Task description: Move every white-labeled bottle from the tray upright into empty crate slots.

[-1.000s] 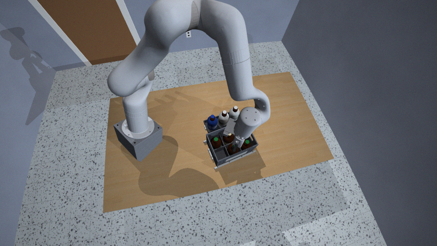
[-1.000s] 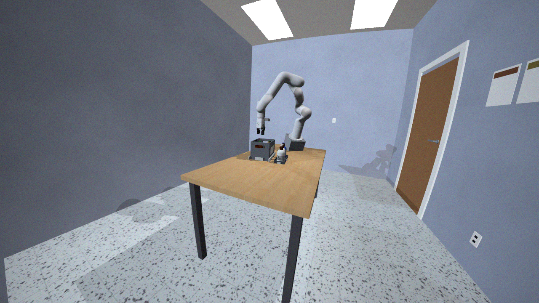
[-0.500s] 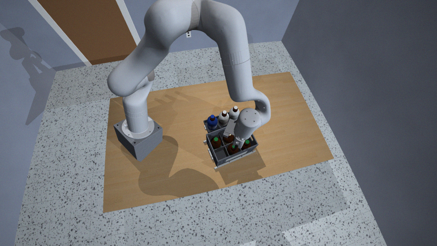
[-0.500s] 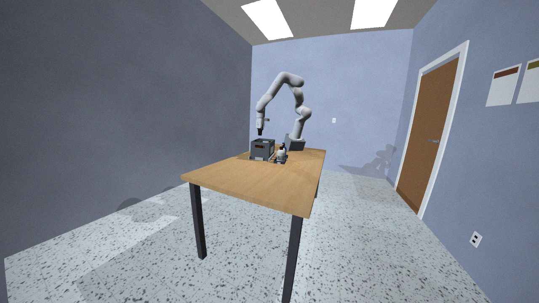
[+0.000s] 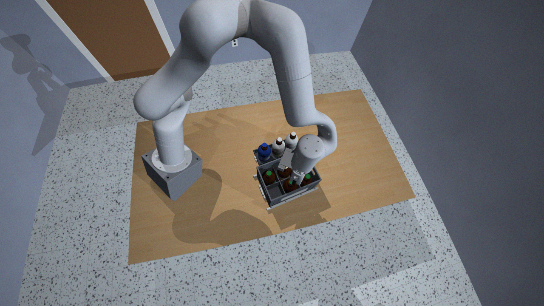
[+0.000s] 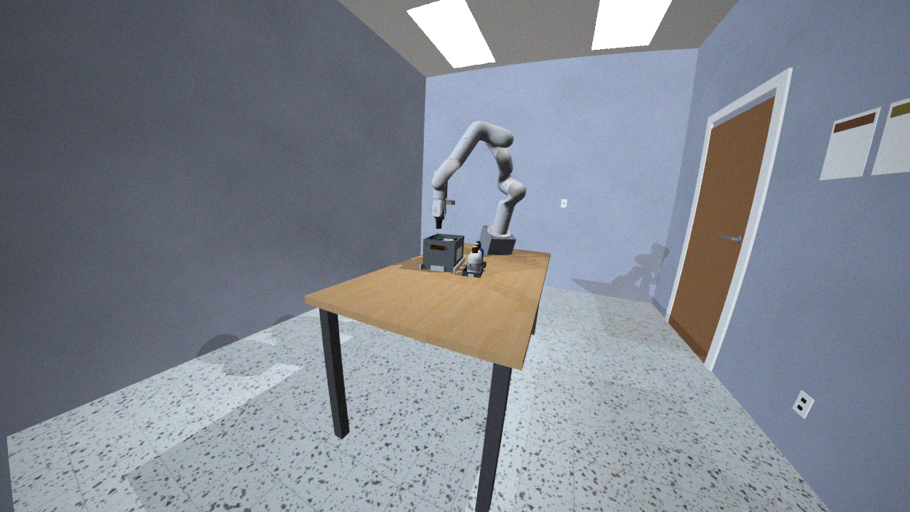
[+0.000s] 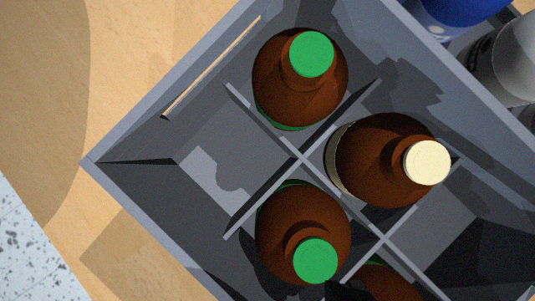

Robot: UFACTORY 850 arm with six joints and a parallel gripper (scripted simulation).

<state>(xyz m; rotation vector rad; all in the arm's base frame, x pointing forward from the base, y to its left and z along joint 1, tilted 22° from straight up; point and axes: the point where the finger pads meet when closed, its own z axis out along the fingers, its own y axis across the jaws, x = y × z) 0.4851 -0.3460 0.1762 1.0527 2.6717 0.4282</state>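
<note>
Now: the blue-labeled bottle 7 cm behind my hand, 24 cm to the left of it and 16 cm below it. The rest, counted from my hand: crate 4 cm to the left, 16 cm below; then dark tray 2 cm ahead, 25 cm to the left, 23 cm below.
</note>
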